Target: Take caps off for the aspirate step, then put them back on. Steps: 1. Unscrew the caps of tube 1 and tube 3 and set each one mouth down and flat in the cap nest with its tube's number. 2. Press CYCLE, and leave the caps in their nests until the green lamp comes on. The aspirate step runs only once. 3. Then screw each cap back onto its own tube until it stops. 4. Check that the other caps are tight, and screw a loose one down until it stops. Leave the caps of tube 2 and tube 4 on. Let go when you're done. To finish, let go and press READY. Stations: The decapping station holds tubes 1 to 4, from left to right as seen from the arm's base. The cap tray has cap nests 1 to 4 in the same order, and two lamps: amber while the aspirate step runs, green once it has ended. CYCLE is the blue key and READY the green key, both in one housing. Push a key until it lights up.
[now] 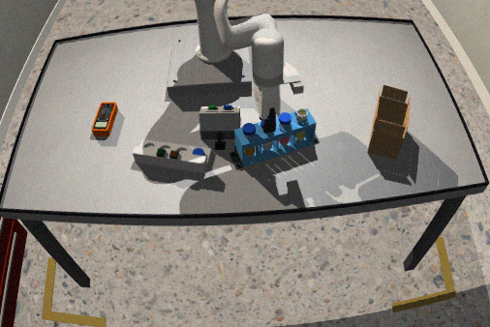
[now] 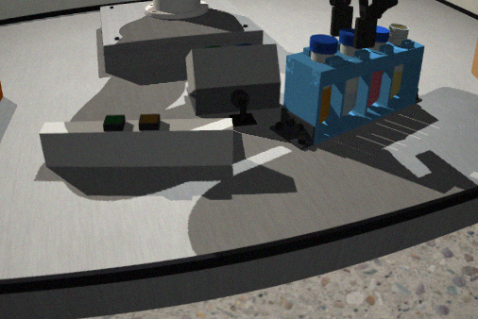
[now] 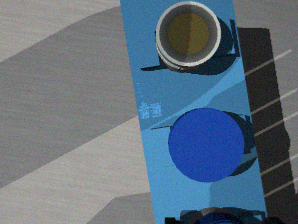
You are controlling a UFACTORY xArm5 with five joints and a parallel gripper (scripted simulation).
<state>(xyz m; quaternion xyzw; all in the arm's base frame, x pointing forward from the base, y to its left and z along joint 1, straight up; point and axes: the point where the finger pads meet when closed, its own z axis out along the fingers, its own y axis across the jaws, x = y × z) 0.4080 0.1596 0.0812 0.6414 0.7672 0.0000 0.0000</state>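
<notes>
The blue cap is 5 cm to the left of my hand, 2 cm below it and 2 cm behind it. Also, from my hand: blue key: 12 cm behind, 11 cm to the right, 6 cm below; green key: 15 cm to the right, 12 cm behind, 6 cm below; grey key housing: 13 cm to the right, 10 cm behind, 8 cm below.
</notes>
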